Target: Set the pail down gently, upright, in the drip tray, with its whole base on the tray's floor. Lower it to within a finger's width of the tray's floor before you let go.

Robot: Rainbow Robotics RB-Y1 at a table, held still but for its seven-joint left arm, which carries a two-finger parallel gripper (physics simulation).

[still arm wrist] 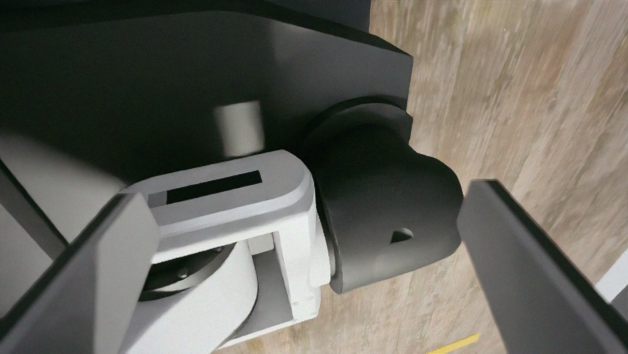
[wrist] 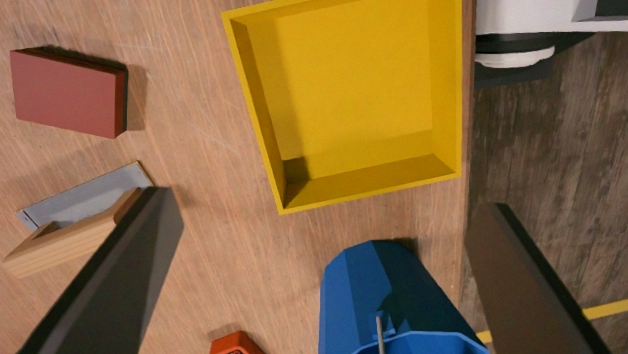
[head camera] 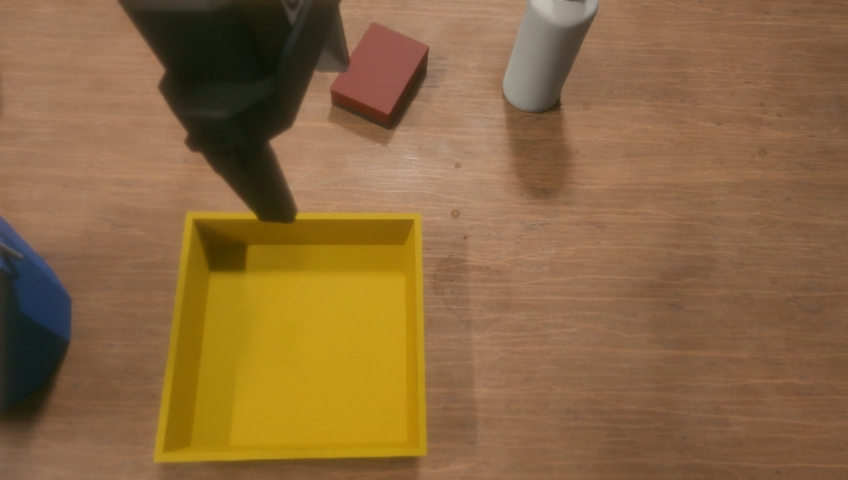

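Observation:
The blue pail point(head camera: 36, 297) point(wrist: 357, 295) stands upright on the table beside the yellow drip tray point(head camera: 423, 333) point(wrist: 370, 192), outside it. Part of the pail is cut off by the view edge, and a bit of its thin wire handle shows. The tray holds nothing on its floor. My gripper point(wrist: 325, 200) is open, with its fingers wide apart and nothing between them. It is above the table, near the pail and the tray. In the head camera view one dark finger shows over the tray's far rim.
A red block point(head camera: 380, 74) point(wrist: 67, 92) lies beyond the tray. A grey bottle-like cylinder point(head camera: 544, 56) stands at the back. A wooden-handled float point(wrist: 75, 235) and an orange-red object point(wrist: 235, 344) lie on the table. The table's edge point(wrist: 467, 125) runs close by the tray. The still arm's gripper point(still arm wrist: 310, 200) is open.

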